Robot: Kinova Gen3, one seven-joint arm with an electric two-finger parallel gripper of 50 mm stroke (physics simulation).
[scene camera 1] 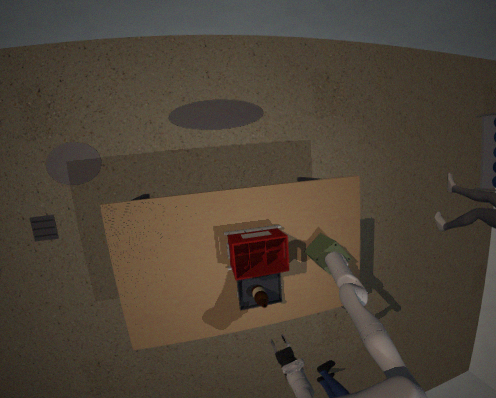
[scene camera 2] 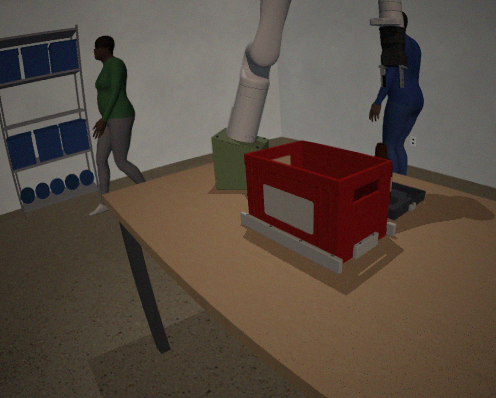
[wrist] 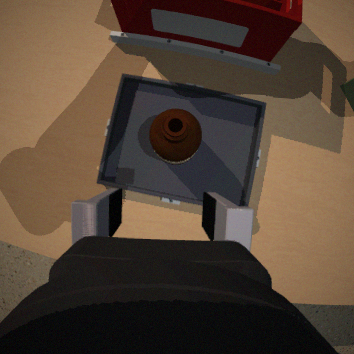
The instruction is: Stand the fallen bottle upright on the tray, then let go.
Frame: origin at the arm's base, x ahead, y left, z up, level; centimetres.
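Where they show: gripper, fingertip midpoint: (scene camera 1: pixel 277 338) (scene camera 2: pixel 392 87) (wrist: pixel 161 207); arm's base at its link origin: (scene camera 1: pixel 333 258) (scene camera 2: pixel 241 137).
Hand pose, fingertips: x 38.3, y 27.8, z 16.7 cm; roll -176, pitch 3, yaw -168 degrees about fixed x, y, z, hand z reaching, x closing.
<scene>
Things, the pixels of their top centre, and the offset from my fingertips.
- brown bottle at its top centre: (wrist: pixel 174 124) (scene camera 2: pixel 381 143) (scene camera 1: pixel 264 305) dz -15.4, dx +1.2, dy -8.2 cm
- dark grey tray at its top centre: (wrist: pixel 182 140) (scene camera 2: pixel 375 188) (scene camera 1: pixel 260 291) dz -28.9, dx +0.1, dy -8.5 cm
- red crate at its top centre: (scene camera 2: pixel 317 156) (scene camera 1: pixel 261 258) dz -13.9, dx +2.4, dy -35.3 cm
A brown bottle (scene camera 1: pixel 260 296) (scene camera 2: pixel 381 150) (wrist: pixel 176 142) stands upright inside the dark grey tray (scene camera 1: pixel 272 286) (scene camera 2: pixel 407 192) (wrist: pixel 225 120). Its open mouth faces up in the wrist view, a little left of the tray's middle. In scene camera 2 the red crate hides its lower part, and its neck shows above the crate's far edge. My gripper (scene camera 1: pixel 278 341) (scene camera 2: pixel 392 84) (wrist: pixel 161 207) is open and empty. It hangs high, fingers down, on the side of the tray away from the crate, apart from the bottle.
A red crate (scene camera 1: pixel 262 273) (scene camera 2: pixel 327 215) (wrist: pixel 270 37) with inner dividers stands beside the tray, with pale rails (scene camera 2: pixel 290 242) (wrist: pixel 195 52) along its base. The arm's green pedestal (scene camera 1: pixel 317 246) (scene camera 2: pixel 230 167) is on the table. Two people and a shelf rack (scene camera 2: pixel 81 95) are beyond the table.
</scene>
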